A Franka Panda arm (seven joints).
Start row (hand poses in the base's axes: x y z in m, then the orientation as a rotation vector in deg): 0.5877 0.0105 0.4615 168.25 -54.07 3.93
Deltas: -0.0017 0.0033 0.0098 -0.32 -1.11 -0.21; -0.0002 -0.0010 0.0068 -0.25 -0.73 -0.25; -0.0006 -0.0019 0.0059 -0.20 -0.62 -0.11; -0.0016 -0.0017 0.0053 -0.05 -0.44 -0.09; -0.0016 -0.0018 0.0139 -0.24 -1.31 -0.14; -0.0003 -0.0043 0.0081 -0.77 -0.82 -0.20; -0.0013 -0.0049 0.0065 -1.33 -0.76 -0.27; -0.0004 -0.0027 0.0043 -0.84 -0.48 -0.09; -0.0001 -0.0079 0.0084 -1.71 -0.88 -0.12
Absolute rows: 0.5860 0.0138 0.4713 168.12 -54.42 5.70; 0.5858 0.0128 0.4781 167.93 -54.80 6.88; 0.5852 0.0109 0.4840 167.83 -54.97 7.88; 0.5836 0.0092 0.4893 167.83 -55.14 8.55; 0.5820 0.0074 0.5032 167.80 -55.43 10.59; 0.5817 0.0031 0.5113 167.15 -55.54 12.12; 0.5804 -0.0018 0.5178 165.93 -55.51 13.78; 0.5800 -0.0045 0.5221 165.20 -55.37 14.82; 0.5799 -0.0124 0.5305 163.72 -54.98 16.78
